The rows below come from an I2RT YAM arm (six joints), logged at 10 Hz.
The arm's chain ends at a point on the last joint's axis. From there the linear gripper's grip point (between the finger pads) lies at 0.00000 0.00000 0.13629 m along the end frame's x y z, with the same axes.
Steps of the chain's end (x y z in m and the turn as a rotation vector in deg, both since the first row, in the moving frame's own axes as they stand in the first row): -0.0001 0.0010 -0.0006 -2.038 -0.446 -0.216; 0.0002 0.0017 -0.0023 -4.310 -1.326 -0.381; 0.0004 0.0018 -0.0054 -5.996 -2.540 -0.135; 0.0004 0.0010 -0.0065 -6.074 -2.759 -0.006; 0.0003 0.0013 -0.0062 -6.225 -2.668 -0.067; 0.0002 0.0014 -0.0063 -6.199 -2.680 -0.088
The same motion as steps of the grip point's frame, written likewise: -0.0012 0.0058 -0.0007 -2.038 -0.446 -0.216; -0.0029 0.0120 -0.0027 -4.310 -1.326 -0.381; -0.0056 0.0160 -0.0063 -5.996 -2.540 -0.135; -0.0061 0.0154 -0.0074 -6.074 -2.759 -0.006; -0.0060 0.0161 -0.0072 -6.225 -2.668 -0.067; -0.0061 0.0161 -0.0072 -6.199 -2.680 -0.088
